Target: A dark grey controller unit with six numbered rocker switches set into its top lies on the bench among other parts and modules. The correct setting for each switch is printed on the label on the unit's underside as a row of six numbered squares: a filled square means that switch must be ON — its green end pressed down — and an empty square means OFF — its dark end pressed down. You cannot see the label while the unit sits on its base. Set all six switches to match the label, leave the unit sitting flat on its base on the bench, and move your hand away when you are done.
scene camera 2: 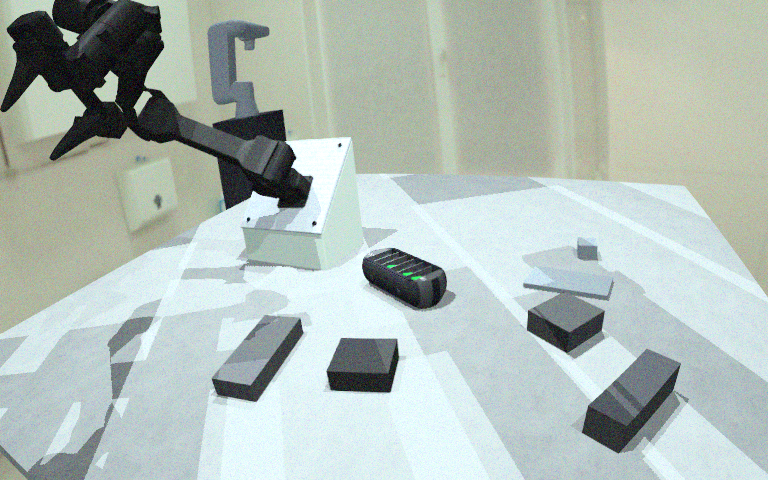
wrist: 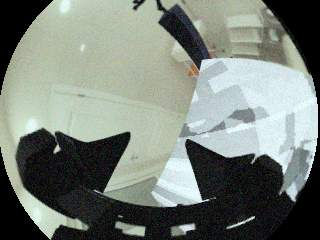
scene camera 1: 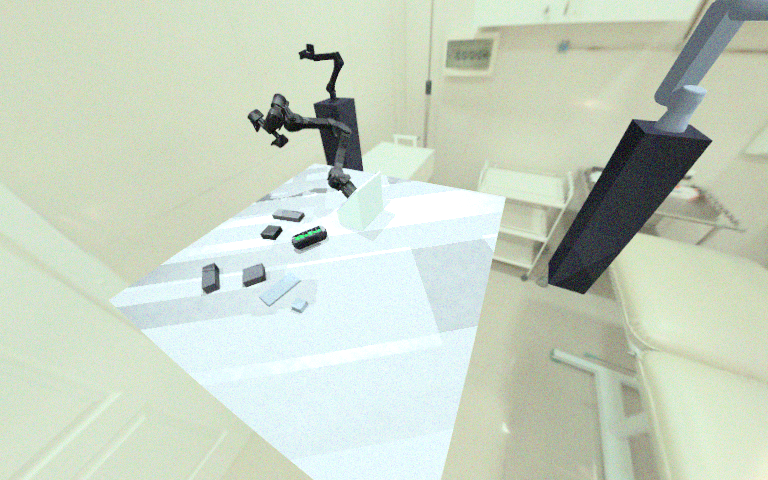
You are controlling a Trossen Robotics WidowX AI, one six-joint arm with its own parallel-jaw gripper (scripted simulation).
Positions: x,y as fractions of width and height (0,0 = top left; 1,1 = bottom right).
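Observation:
Open and holding nothing, the gripper (scene camera 2: 0.04,0.28) is also visible in the wrist view, where the gripper (wrist: 0.50,0.58) appears again. The scene has a pale flat plate (scene camera 2: 0.76,0.59) as well.

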